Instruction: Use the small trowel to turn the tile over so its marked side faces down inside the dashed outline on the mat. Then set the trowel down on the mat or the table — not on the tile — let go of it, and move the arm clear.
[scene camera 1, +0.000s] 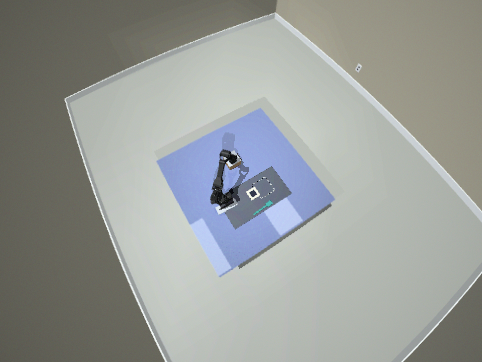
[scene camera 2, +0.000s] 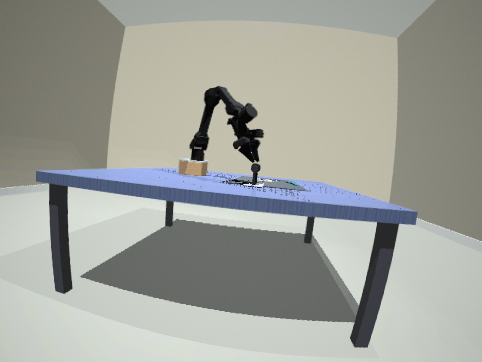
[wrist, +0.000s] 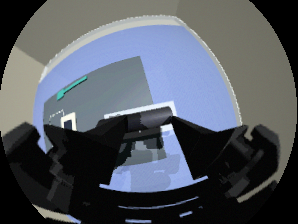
Labels:
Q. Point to a dark mat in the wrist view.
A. At 120, 86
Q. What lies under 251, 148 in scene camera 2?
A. The gripper.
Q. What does the gripper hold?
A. Nothing.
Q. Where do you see the gripper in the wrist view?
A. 150, 118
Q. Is the gripper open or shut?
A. Open.

